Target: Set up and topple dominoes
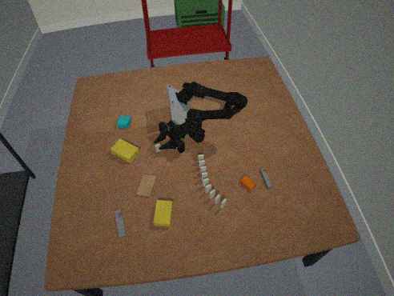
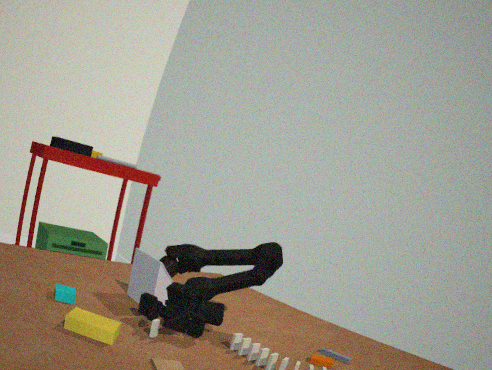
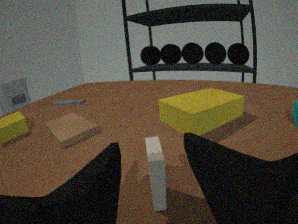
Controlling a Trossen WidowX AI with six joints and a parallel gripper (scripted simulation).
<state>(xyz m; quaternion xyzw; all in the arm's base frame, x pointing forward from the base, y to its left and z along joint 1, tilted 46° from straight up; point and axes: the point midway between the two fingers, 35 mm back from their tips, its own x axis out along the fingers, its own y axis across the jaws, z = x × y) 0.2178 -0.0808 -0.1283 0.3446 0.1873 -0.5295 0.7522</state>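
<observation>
The tan block is 170 mm ahead of my gripper tip, 90 mm to the right of it and 40 mm below it. Also, from my gripper tip: yellow block (150 mm to the right, 40 mm behind, 30 mm below); teal block (240 mm behind, 140 mm to the right, 30 mm below); orange block (350 mm to the left, 290 mm ahead, 40 mm below).
</observation>
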